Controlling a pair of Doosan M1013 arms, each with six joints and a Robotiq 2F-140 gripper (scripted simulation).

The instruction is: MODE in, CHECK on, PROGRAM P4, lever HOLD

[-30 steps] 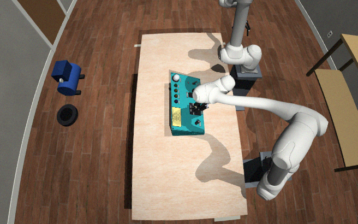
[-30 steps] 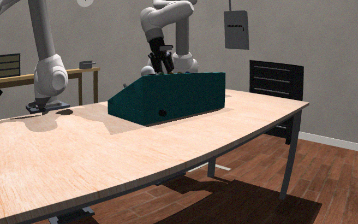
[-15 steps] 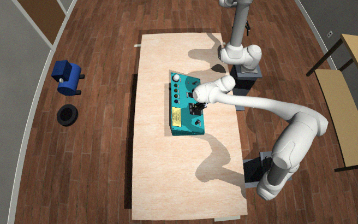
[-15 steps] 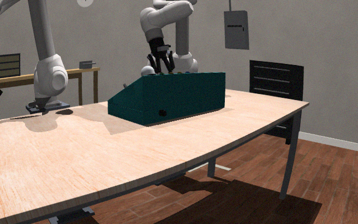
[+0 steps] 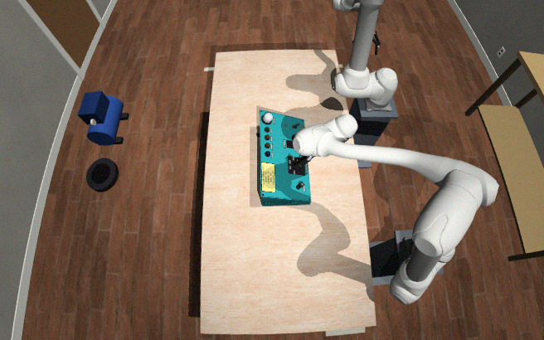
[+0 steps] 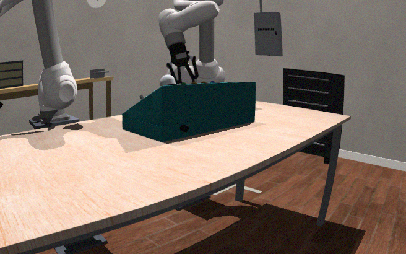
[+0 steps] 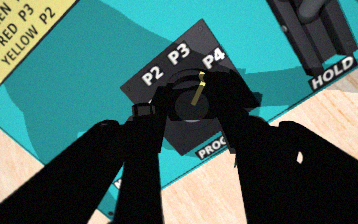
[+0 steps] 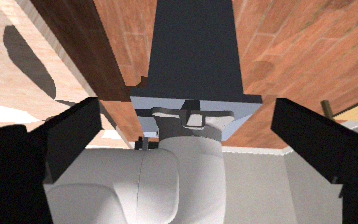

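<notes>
The check toggle lies 240 mm to the right of my left hand, 30 mm below it and 10 mm behind it. From my left hand the other things lie so: lever (120 mm to the right, 10 mm below, 10 mm ahead); mode knob (120 mm to the left, 30 mm below, 20 mm ahead).
</notes>
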